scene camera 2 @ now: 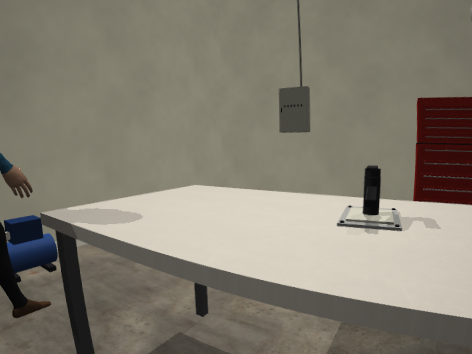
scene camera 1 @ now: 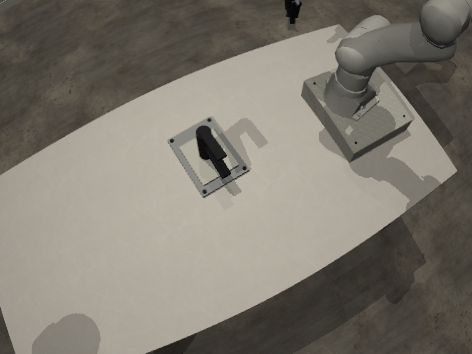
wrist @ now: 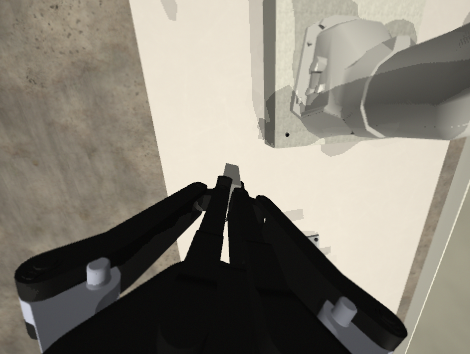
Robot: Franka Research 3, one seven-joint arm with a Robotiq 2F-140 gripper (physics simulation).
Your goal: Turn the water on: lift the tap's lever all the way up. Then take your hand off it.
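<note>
The black tap (scene camera 1: pixel 212 149) (scene camera 2: pixel 371 192) stands upright on a grey-framed plate (scene camera 1: pixel 187 167) (scene camera 2: pixel 399 220). In scene camera 1 its dark upper parts reach toward the plate's lower right edge. The lever is hard to tell from the spout, and its exact angle is unclear. In the wrist view a small corner of the plate (wrist: pixel 313 238) shows beside the right finger; the tap does not show there. My gripper (scene camera 1: pixel 291 25) (wrist: pixel 229 174) is shut and empty, its fingertips together. It is well apart from the tap, near the top edge of scene camera 1.
The arm's base block (scene camera 1: pixel 325 117) (wrist: pixel 282 125) stands on the white table (scene camera 1: pixel 125 225) (scene camera 2: pixel 200 235) (wrist: pixel 195 100), to the right of the tap in scene camera 1. A red drawer cabinet (scene camera 2: pixel 442 150) and a grey wall box (scene camera 2: pixel 294 117) are behind the table.
</note>
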